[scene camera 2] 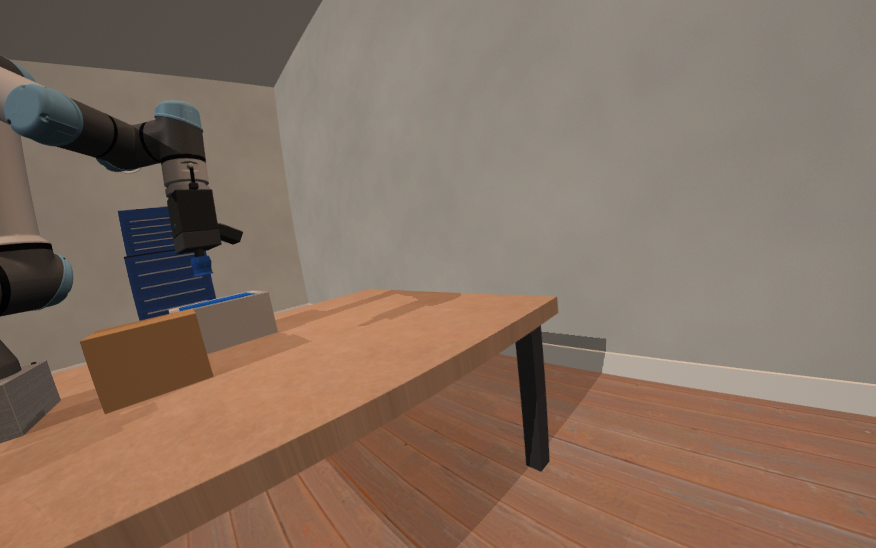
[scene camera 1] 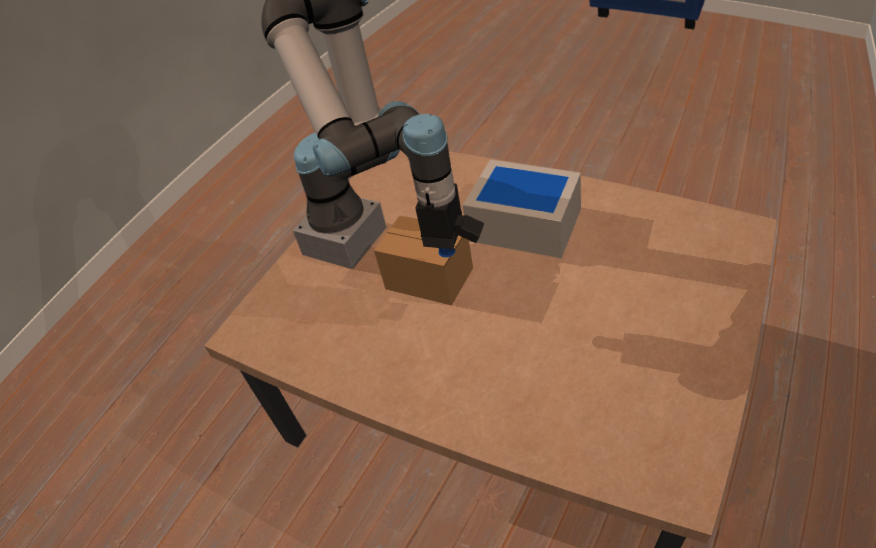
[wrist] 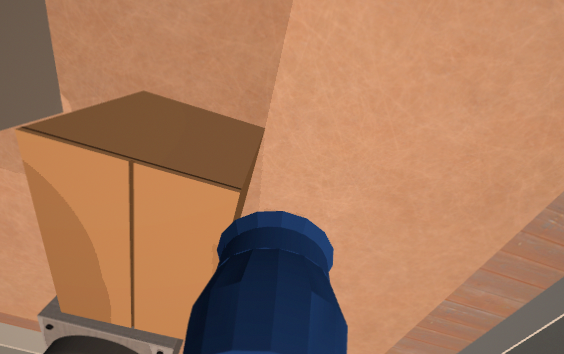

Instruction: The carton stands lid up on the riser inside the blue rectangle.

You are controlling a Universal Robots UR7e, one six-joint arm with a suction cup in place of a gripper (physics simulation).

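Seen in the pictures: hand, tool point: [scene camera 2: 203,274] [scene camera 1: 446,251] [wrist: 274,258]; arm's base, link origin: [scene camera 1: 335,214].
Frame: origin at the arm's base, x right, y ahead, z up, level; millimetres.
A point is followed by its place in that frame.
Observation:
The brown carton [scene camera 1: 416,277] @[x 157, y 292, z -20 mm] [scene camera 2: 151,361] @[x 156, y 280, z -26 mm] [wrist: 175,225] @[x 125, y 335, z 40 mm] stands on the table, apart from the riser. Its upper face shows a seam in the wrist view. The pale grey riser [scene camera 1: 516,233] @[x -48, y 475, z -33 mm] [scene camera 2: 242,319] @[x -46, y 503, z -27 mm] [wrist: 25,60] @[x -53, y 394, z -61 mm] stands beside it, with the blue rectangle [scene camera 1: 523,188] @[x -147, y 471, z 30 mm] [scene camera 2: 219,301] @[x -110, y 469, z 30 mm] on its top. My gripper, a blue suction cup [scene camera 1: 446,252] [scene camera 2: 201,265] [wrist: 276,235], points down and is open, holding nothing. In scene camera 2 it hangs above the level of the carton's top with a gap. In the wrist view it overlaps the carton's right edge.
The arm's grey base block [scene camera 1: 335,244] @[x 98, y 47, z -11 mm] [scene camera 2: 35,394] @[x 20, y 89, z -46 mm] [wrist: 115,325] @[x 21, y 89, z -11 mm] stands close to the carton on the table [scene camera 1: 484,387] @[x 369, y 516, z -90 mm] [scene camera 2: 290,387] @[x 374, y 445, z -90 mm] [wrist: 400,125] @[x 301, y 405, z -90 mm]. A blue cabinet [scene camera 1: 646,7] [scene camera 2: 167,284] stands on the floor away from the table.

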